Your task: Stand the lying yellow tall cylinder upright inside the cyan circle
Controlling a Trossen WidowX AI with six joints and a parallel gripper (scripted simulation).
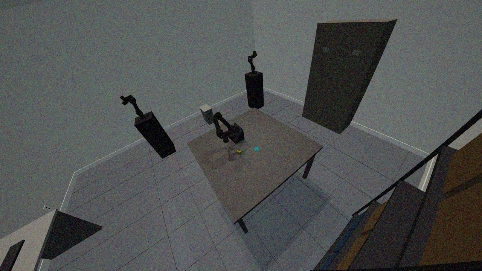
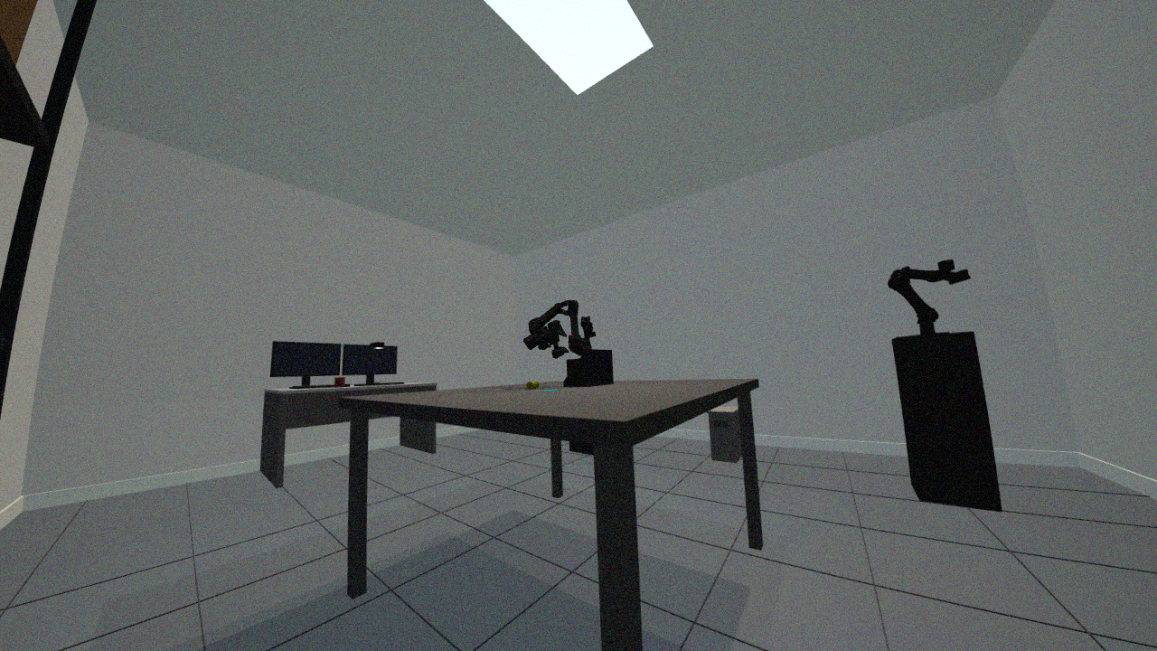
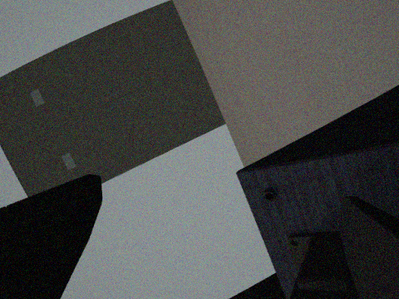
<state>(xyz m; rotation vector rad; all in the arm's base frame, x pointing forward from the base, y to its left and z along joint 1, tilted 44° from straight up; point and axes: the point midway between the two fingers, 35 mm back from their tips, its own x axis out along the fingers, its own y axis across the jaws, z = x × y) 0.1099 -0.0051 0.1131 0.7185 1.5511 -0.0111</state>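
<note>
Right now the yellow tall cylinder is 180 mm below my gripper tip, 130 mm ahead of it and 100 mm to the right of it. Also, from my gripper tip: cyan circle (220 mm ahead, 200 mm below, 100 mm to the left).
</note>
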